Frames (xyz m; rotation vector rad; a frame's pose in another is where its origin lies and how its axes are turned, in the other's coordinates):
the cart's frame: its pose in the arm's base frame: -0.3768 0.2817 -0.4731 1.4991 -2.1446 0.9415
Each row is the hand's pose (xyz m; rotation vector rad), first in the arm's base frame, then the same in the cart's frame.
Working: the arm's base frame: its pose in the cart's frame: 0.3484 -0.5581 -0.1112 -1.4991 2.1446 -0.9415

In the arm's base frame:
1: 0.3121 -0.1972 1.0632 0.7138 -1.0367 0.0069
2: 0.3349 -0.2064 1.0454 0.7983 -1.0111 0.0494
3: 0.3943 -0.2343 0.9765 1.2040 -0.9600 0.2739
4: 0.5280 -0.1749 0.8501 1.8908 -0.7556 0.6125
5: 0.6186 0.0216 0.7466 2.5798 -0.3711 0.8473
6: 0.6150 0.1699 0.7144 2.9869 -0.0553 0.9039
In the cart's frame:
1: 1.0321 -1.2241 -0.7075 -1.1800 0.9319 -0.5920
2: 1.0187 -1.2415 -0.6866 -1.1038 0.9116 -0.6545
3: 0.9726 -1.2807 -0.6132 -0.7106 0.7453 -0.8551
4: 0.8029 -1.3517 -0.5534 -0.0657 0.4000 -1.1539
5: 0.5698 -1.3604 -0.6089 0.5414 -0.0425 -1.4144
6: 0.4493 -1.3150 -0.6894 0.8742 -0.3694 -1.5366

